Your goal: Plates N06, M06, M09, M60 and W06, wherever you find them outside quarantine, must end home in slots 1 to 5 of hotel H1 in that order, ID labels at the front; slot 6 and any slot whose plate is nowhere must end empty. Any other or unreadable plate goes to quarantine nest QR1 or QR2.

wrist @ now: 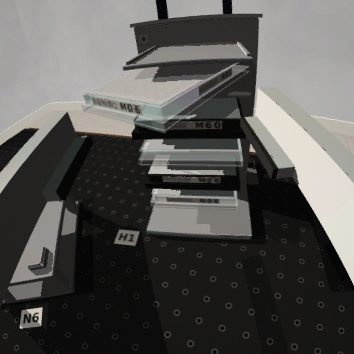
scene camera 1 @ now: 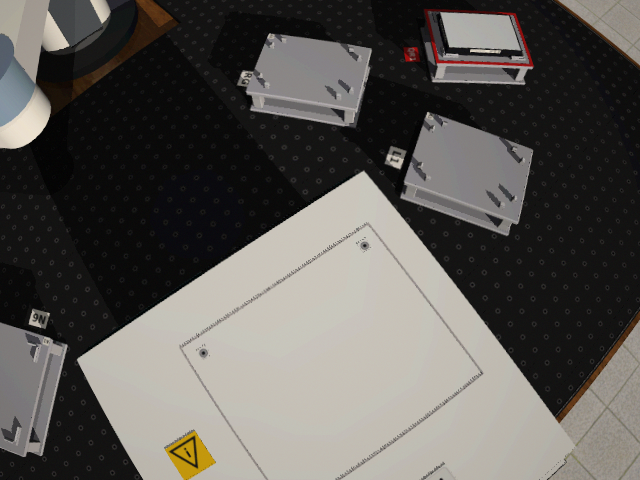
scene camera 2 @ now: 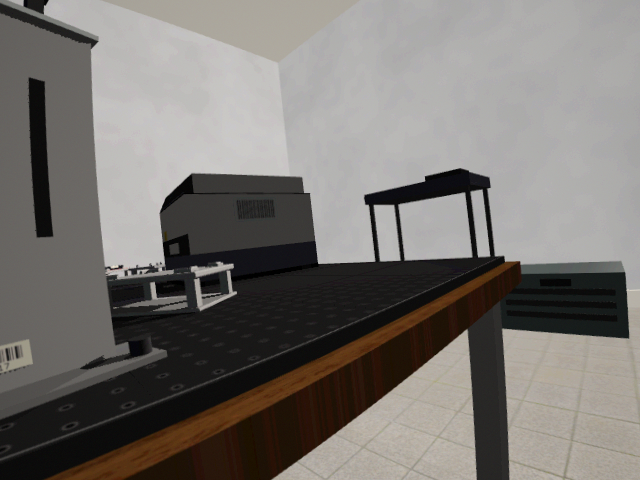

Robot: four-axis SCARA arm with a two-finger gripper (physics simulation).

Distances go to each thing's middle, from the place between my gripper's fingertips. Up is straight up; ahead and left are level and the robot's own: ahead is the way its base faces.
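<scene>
The shelf (wrist: 223, 51) is 11 cm to the right of my hand, 2 cm ahead of it and 1 cm above it. Then I consider the white box (scene camera 1: 321, 354), which stands 52 cm ahead of my hand, 36 cm to the left of it and 7 cm below it.
</scene>
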